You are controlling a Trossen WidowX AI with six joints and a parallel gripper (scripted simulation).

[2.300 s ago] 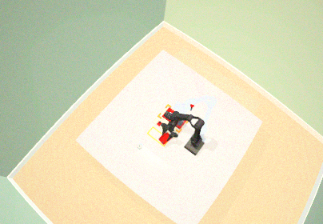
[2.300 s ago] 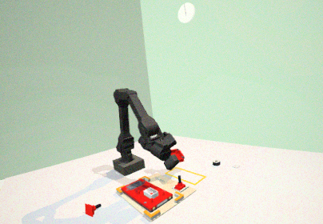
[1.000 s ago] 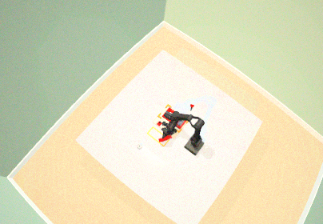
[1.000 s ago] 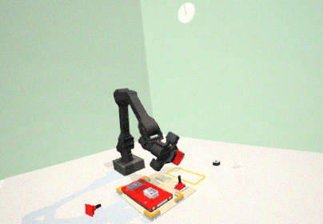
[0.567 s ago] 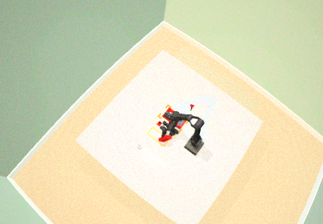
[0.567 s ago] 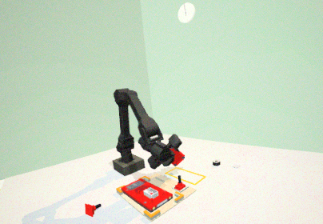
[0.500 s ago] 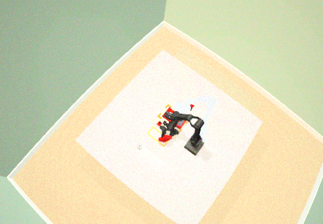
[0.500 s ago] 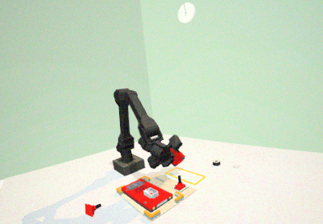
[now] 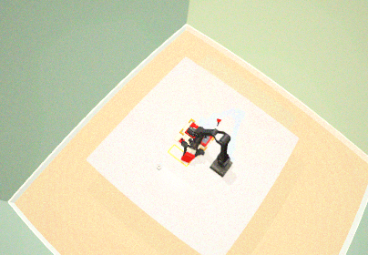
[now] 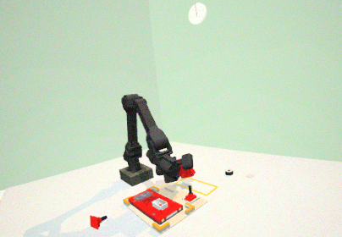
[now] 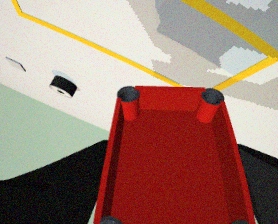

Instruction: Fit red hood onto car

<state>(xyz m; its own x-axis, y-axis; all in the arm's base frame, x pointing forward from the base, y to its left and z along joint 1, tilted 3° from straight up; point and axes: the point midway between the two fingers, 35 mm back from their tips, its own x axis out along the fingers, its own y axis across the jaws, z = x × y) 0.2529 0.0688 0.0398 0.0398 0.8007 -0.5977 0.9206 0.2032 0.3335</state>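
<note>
Right now the red hood is 10 mm above my gripper tip. Also, from my gripper tip: grey engine block: 60 mm ahead, 230 mm to the right, 40 mm below.
</note>
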